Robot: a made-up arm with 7 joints. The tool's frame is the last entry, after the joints.
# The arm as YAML. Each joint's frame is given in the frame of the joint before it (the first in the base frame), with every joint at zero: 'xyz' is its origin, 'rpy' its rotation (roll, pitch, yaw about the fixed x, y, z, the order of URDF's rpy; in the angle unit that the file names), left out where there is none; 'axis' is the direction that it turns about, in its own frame. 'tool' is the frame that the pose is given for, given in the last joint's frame.
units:
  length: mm
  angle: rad
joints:
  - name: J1
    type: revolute
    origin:
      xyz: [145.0, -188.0, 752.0]
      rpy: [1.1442, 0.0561, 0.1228]
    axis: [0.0, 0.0, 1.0]
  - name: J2
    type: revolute
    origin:
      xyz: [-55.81, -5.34, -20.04]
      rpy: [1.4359, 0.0, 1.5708]
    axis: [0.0, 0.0, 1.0]
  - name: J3
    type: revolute
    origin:
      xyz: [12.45, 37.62, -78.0]
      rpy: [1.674, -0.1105, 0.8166]
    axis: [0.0, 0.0, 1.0]
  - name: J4
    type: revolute
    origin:
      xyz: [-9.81, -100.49, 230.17]
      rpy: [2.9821, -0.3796, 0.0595]
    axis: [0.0, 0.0, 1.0]
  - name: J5
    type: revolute
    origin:
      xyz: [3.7, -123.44, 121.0]
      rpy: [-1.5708, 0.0, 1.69]
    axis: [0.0, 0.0, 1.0]
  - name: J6
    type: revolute
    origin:
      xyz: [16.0, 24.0, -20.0]
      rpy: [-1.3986, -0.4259, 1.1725]
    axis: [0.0, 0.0, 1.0]
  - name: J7
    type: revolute
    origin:
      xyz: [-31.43, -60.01, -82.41]
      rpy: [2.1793, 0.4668, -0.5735]
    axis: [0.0, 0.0, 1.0]
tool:
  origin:
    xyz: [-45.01, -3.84, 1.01]
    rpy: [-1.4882, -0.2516, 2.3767]
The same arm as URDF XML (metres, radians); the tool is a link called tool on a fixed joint. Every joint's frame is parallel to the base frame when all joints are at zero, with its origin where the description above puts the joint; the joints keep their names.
<robot name="arm">
  <joint name="J1" type="continuous">
    <parent link="base"/>
    <child link="link1"/>
    <origin xyz="0.145 -0.188 0.752"/>
    <axis xyz="0.1345 -0.900699 0.4131"/>
  </joint>
  <joint name="J2" type="continuous">
    <parent link="link1"/>
    <child link="link2"/>
    <origin xyz="-0.058 0.009 -0.01"/>
    <axis xyz="1 0.0001 0"/>
  </joint>
  <joint name="J3" type="continuous">
    <parent link="link2"/>
    <child link="link3"/>
    <origin xyz="-0.078 -0.029 0.027"/>
    <axis xyz="-0.102401 0.917007 0.385503"/>
  </joint>
  <joint name="J4" type="continuous">
    <parent link="link3"/>
    <child link="link4"/>
    <origin xyz="-0.124 0.201 0.086"/>
    <axis xyz="0 -1 -0.0001"/>
  </joint>
  <joint name="J5" type="continuous">
    <parent link="link4"/>
    <child link="link5"/>
    <origin xyz="0.123 -0.121 -0.011"/>
    <axis xyz="0 0.0001 -1"/>
  </joint>
  <joint name="J6" type="continuous">
    <parent link="link5"/>
    <child link="link6"/>
    <origin xyz="-0.016 0.024 0.02"/>
    <axis xyz="0.935537 0.316912 -0.156006"/>
  </joint>
  <joint name="J7" type="continuous">
    <parent link="link6"/>
    <child link="link7"/>
    <origin xyz="-0.066 -0.079 -0.028"/>
    <axis xyz="-0.24399 -0.959561 -0.140394"/>
  </joint>
  <joint name="tool_fixed" type="fixed">
    <parent link="link7"/>
    <child link="tool"/>
    <origin xyz="0.028 -0.013 0.033" rpy="0.2152 0.0499 -0.4962"/>
  </joint>
  <link name="base"/>
  <link name="link1"/>
  <link name="link2"/>
  <link name="link3"/>
  <link name="link4"/>
  <link name="link5"/>
  <link name="link6"/>
  <link name="link7"/>
  <link name="tool"/>
</robot>

